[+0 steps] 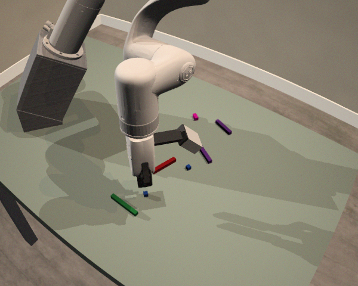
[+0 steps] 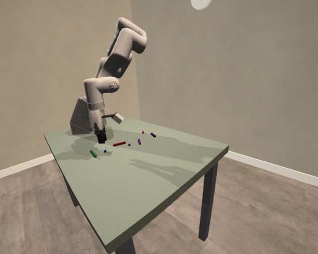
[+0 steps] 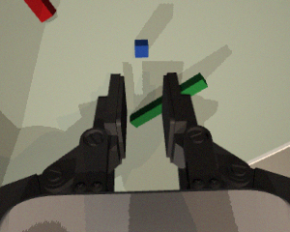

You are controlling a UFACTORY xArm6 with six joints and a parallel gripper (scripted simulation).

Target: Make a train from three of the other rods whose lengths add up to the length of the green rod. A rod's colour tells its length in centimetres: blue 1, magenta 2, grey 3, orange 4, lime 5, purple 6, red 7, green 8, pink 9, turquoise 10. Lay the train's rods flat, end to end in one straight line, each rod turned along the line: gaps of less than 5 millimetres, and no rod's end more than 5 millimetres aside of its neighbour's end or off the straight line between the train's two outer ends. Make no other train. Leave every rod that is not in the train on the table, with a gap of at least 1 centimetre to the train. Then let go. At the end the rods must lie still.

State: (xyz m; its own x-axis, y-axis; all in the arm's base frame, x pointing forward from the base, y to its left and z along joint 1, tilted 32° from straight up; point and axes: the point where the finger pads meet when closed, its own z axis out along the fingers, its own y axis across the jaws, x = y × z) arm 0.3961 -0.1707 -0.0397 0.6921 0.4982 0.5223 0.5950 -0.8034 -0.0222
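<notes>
Right now the purple rod is 18 cm to the left of my hand, 7 cm below it and 7 cm ahead of it. From my hand the other things lie so: red rod (10 cm to the left, 7 cm below, 1 cm behind); green rod (7 cm below, 5 cm to the right, 3 cm behind); magenta rod (30 cm to the left, 7 cm below, 2 cm behind).
</notes>
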